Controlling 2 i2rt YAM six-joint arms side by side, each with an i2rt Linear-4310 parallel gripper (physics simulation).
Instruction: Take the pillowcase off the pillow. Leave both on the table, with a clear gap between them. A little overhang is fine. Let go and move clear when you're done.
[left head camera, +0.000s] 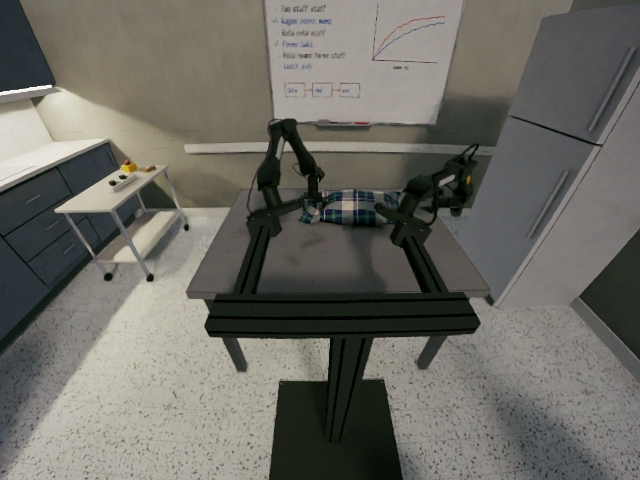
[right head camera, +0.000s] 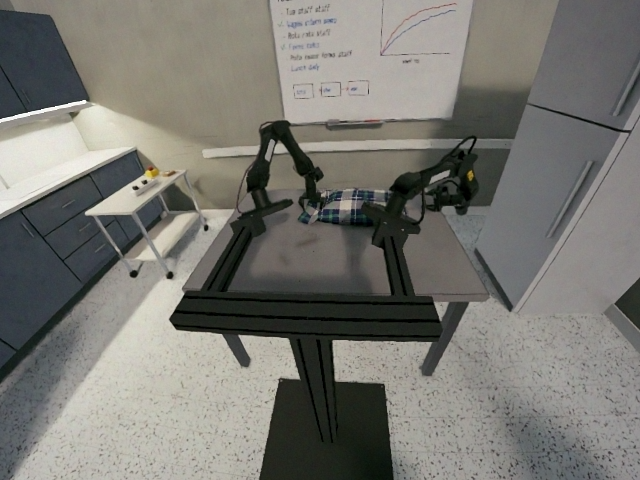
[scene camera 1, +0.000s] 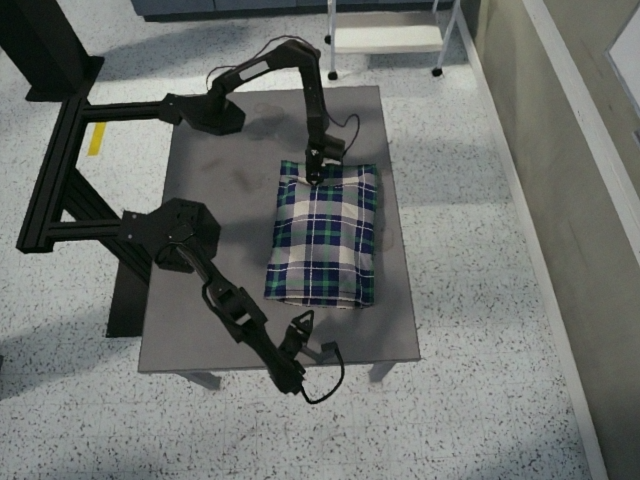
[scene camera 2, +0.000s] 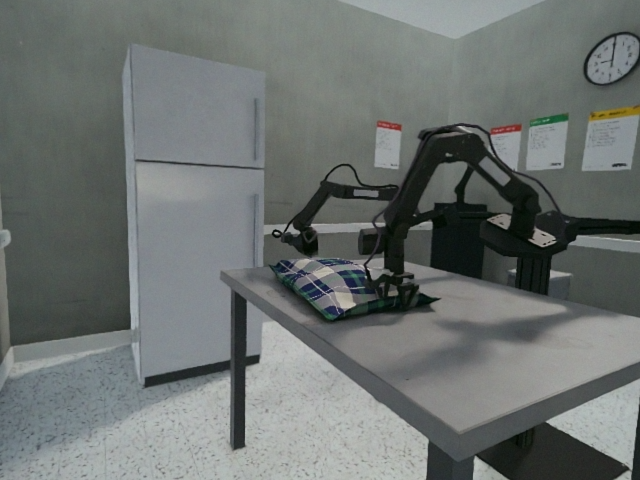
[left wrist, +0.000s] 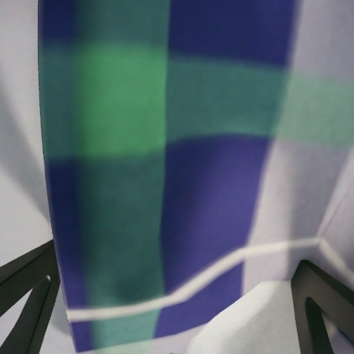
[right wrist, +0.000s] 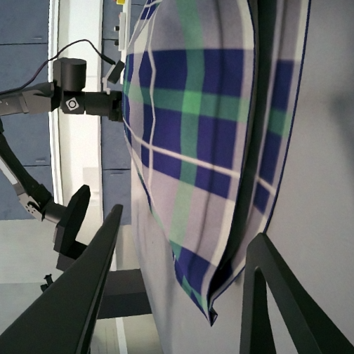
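Observation:
The plaid pillowcase (left head camera: 356, 209) (right head camera: 351, 206) (scene camera 1: 325, 222) (scene camera 2: 330, 284) (left wrist: 215, 190) (right wrist: 200, 150) lies on the table (scene camera 1: 196, 320) (scene camera 2: 465, 361), plumped up. The pillow cannot be made out; it is hidden inside. The case's open end faces the lower edge in scene camera 1 and gapes as a dark slit in the right wrist view. My left gripper (scene camera 1: 314, 180) (scene camera 2: 395, 299) (left wrist: 180, 264) is open, pointing down low at the opposite end, with creased cloth between its spread fingers. My right gripper (scene camera 1: 305, 321) (right wrist: 190, 226) is partly open, just outside the open end near one corner.
A white cart (left head camera: 87, 201) stands beyond the table at the left in the left head camera. A fridge (left head camera: 558, 155) (scene camera 2: 196, 217) stands at the right there. The arms' dark frame (left head camera: 341, 315) (right head camera: 305, 312) runs along the table's near edge.

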